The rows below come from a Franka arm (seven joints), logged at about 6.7 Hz.
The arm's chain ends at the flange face. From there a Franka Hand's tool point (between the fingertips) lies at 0.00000 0.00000 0.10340 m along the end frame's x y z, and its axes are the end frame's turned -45 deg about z.
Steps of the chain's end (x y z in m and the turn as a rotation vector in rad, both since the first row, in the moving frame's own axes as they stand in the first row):
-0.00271, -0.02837, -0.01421, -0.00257, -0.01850, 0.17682
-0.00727, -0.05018, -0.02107, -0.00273, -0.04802, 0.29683
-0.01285, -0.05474, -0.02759, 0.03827, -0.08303, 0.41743
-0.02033, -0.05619, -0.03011, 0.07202, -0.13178, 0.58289
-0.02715, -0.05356, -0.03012, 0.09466, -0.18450, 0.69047
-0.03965, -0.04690, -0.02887, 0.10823, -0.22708, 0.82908
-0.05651, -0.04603, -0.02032, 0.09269, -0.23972, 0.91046
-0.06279, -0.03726, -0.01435, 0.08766, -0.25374, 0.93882
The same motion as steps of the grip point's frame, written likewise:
0.01671, -0.02327, -0.01423, 0.01126, -0.01490, 0.17682
0.02717, -0.04443, -0.02119, 0.03202, -0.03589, 0.29683
0.02827, -0.05707, -0.02802, 0.08577, -0.03165, 0.41743
0.02546, -0.06936, -0.03124, 0.14411, -0.04226, 0.58289
0.01941, -0.07793, -0.03225, 0.19740, -0.06353, 0.69047
0.00703, -0.08614, -0.03194, 0.23710, -0.08404, 0.82908
-0.00636, -0.09788, -0.02349, 0.23505, -0.10397, 0.91046
-0.01754, -0.09719, -0.01779, 0.24141, -0.11744, 0.93882

